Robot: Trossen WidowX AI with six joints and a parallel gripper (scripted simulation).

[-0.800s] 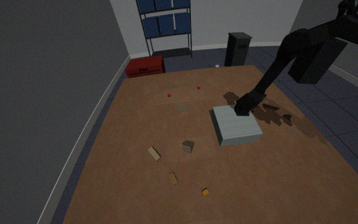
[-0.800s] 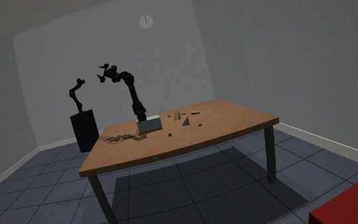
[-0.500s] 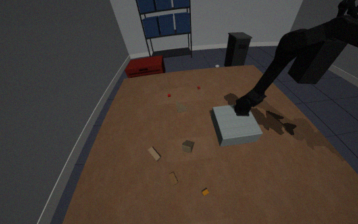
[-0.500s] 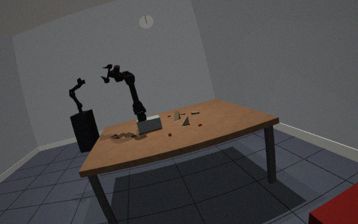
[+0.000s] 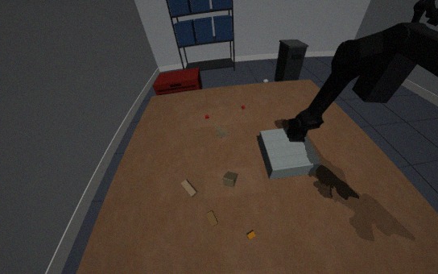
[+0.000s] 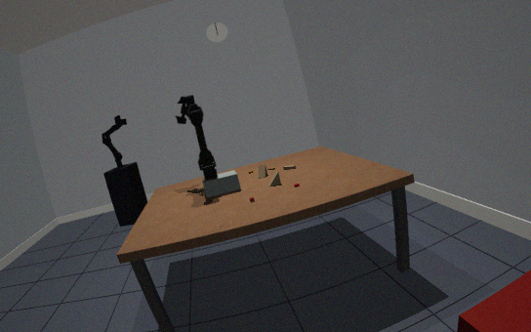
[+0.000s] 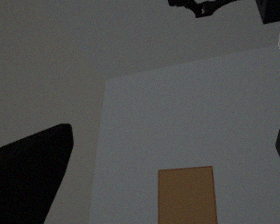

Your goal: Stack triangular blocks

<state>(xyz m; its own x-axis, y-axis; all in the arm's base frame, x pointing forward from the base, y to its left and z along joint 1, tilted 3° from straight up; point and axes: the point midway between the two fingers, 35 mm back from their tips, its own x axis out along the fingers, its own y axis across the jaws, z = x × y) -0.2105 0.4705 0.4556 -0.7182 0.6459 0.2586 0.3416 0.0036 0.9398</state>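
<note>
Right now my gripper tip is 580 mm short of the tan triangular block, 600 mm to the left of it and 510 mm above it. Also, from my gripper tip: small red piece (670 mm ahead, 730 mm to the right, 520 mm below); then small orange block (420 mm ahead, 150 mm to the right, 520 mm below).
</note>
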